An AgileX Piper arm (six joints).
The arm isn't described. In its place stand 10 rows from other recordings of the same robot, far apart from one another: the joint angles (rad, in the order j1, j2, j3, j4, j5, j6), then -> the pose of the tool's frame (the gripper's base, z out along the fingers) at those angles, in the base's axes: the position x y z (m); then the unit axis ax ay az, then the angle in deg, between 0 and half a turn.
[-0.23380 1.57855 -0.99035 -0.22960 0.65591 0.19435] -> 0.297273 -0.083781 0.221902 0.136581 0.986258 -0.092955 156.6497
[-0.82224 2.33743 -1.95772 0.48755 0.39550 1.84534] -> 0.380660 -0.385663 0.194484 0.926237 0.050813 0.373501 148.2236
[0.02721 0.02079 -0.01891 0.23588 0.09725 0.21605] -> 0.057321 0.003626 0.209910 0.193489 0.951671 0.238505 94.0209
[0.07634 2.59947 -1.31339 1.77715 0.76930 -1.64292] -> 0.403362 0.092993 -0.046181 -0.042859 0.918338 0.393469 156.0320
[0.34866 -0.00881 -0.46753 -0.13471 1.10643 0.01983] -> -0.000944 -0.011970 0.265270 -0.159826 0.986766 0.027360 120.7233
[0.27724 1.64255 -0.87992 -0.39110 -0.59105 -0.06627] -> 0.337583 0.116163 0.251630 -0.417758 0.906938 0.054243 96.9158
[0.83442 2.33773 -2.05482 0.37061 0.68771 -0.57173] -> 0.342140 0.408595 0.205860 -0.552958 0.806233 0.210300 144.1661
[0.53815 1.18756 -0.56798 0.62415 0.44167 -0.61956] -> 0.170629 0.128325 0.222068 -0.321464 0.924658 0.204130 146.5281
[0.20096 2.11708 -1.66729 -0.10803 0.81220 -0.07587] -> 0.449412 0.084282 0.192258 -0.166844 0.985396 -0.034038 157.0546
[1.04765 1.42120 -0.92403 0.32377 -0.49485 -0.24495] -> 0.174086 0.274323 0.333878 -0.368443 0.820679 0.436734 99.1425
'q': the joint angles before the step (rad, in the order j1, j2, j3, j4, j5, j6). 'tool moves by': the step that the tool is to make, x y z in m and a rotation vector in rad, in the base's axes. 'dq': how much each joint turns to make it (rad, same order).
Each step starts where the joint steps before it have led.
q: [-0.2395, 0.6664, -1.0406, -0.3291, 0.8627, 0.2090]
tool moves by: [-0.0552, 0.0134, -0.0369, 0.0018, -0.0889, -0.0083]
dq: [0.0011, -0.2714, 0.1898, -0.0013, 0.0021, 0.0257]
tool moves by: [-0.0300, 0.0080, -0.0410, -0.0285, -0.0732, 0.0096]
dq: [-0.0013, -0.2211, 0.1734, 0.0008, -0.0333, -0.0056]
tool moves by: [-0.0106, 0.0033, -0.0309, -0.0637, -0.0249, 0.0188]
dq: [0.0003, -0.1401, 0.1234, -0.0009, -0.0366, -0.0509]
